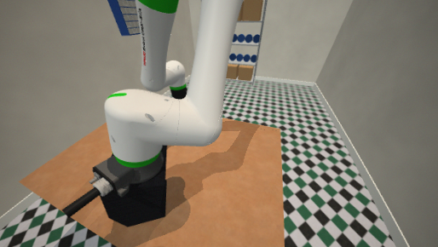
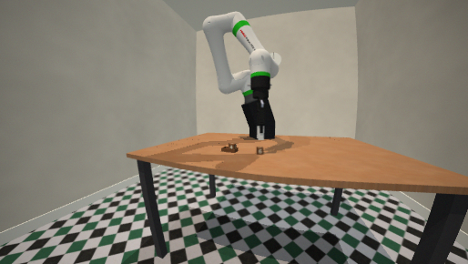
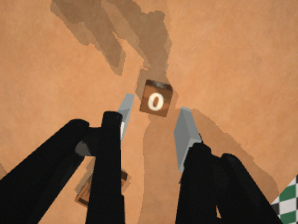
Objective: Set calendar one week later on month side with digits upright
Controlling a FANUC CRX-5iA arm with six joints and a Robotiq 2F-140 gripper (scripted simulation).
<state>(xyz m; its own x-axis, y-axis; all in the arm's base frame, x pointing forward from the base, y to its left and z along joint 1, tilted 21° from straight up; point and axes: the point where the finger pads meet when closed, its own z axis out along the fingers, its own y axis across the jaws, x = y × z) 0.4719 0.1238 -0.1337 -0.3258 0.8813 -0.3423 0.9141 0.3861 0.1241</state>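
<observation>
The brown cube is 90 mm below my hand. From my hand the other things lie so: brown calendar tray: 160 mm to the right, 90 mm below, 10 mm ahead.
</observation>
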